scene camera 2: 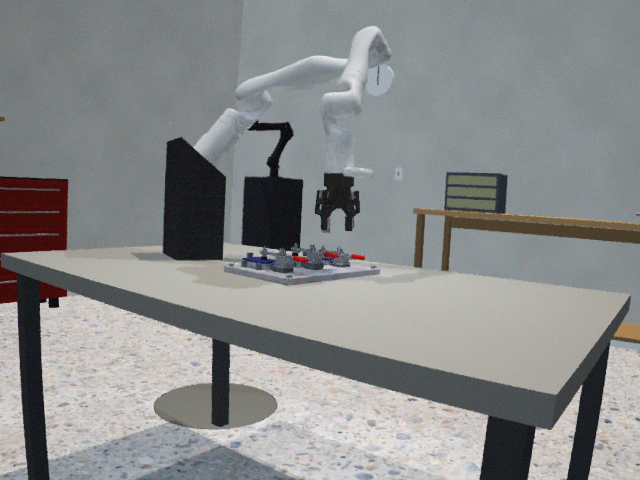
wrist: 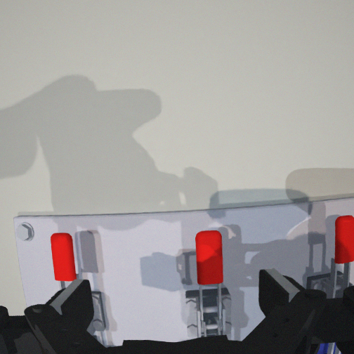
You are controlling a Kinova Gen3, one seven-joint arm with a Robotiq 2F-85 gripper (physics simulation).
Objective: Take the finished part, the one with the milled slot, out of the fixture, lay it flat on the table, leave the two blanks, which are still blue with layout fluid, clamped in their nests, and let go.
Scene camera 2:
my gripper: 337, 231
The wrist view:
my gripper: 174, 294
fixture plate: 142, 263
